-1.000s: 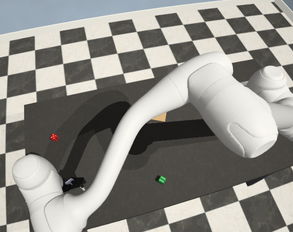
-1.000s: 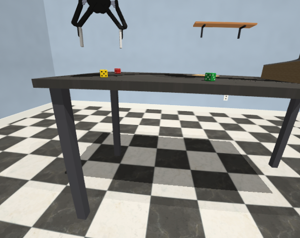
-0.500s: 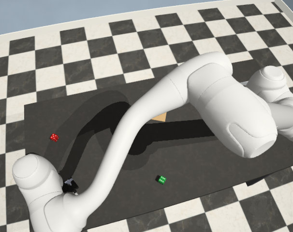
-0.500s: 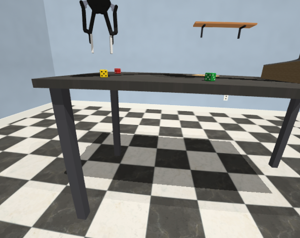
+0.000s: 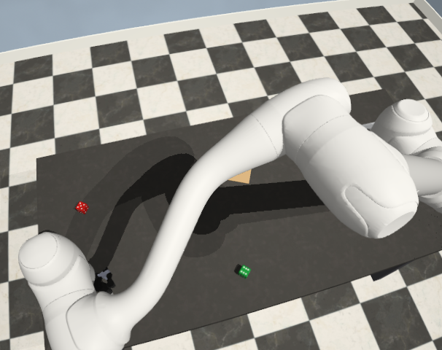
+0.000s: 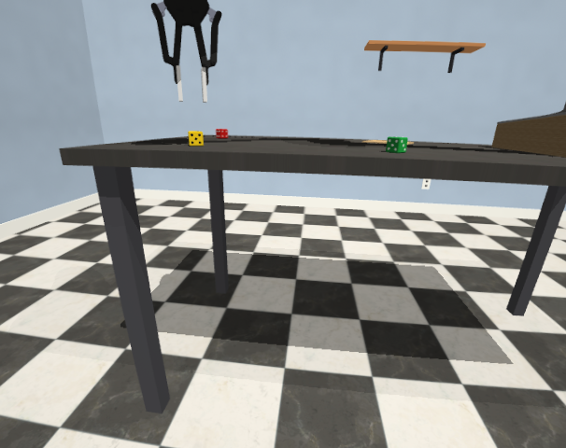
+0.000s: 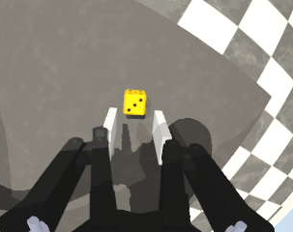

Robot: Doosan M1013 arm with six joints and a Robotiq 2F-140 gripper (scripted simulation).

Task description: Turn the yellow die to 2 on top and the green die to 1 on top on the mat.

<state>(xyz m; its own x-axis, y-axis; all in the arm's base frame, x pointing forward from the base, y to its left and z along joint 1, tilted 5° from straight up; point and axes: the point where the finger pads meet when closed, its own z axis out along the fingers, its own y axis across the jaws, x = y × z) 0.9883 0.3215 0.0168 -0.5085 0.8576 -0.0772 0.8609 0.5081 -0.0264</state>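
Right now my hand is 110 mm above the yellow die. From my hand the other things lie so: tan mat (470 mm behind, 440 mm to the right, 120 mm below); red die (340 mm to the right, 110 mm below, 90 mm ahead); green die (430 mm behind, 110 mm below, 30 mm to the right).
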